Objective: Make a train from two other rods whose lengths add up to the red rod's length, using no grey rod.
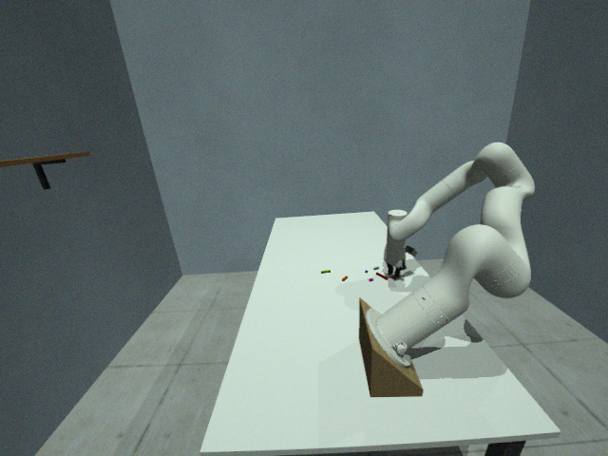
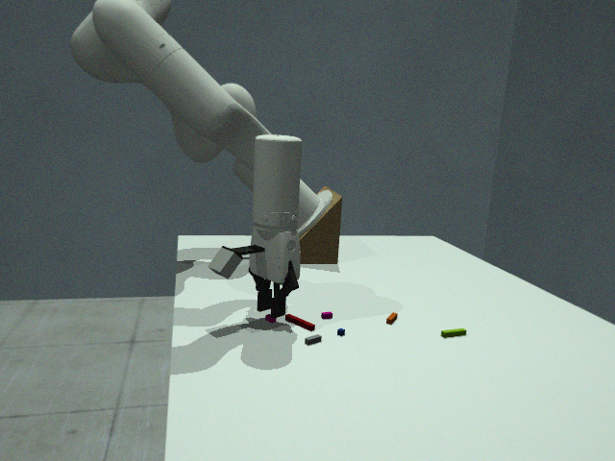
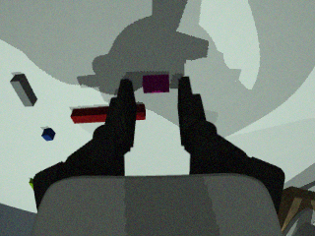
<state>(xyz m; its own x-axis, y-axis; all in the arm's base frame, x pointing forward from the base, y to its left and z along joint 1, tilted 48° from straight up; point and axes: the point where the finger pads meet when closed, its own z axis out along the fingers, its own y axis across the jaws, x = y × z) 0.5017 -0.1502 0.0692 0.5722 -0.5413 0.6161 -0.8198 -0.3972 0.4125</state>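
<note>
The red rod is 50 mm to the left of my hand, 30 mm below it and 20 mm ahead of it. The rest, counted from my hand: grey rod 100 mm ahead, 70 mm to the left, 30 mm below; then orange rod 240 mm to the left, 30 mm below, 10 mm ahead; then blue rod 120 mm to the left, 70 mm ahead, 30 mm below.
</note>
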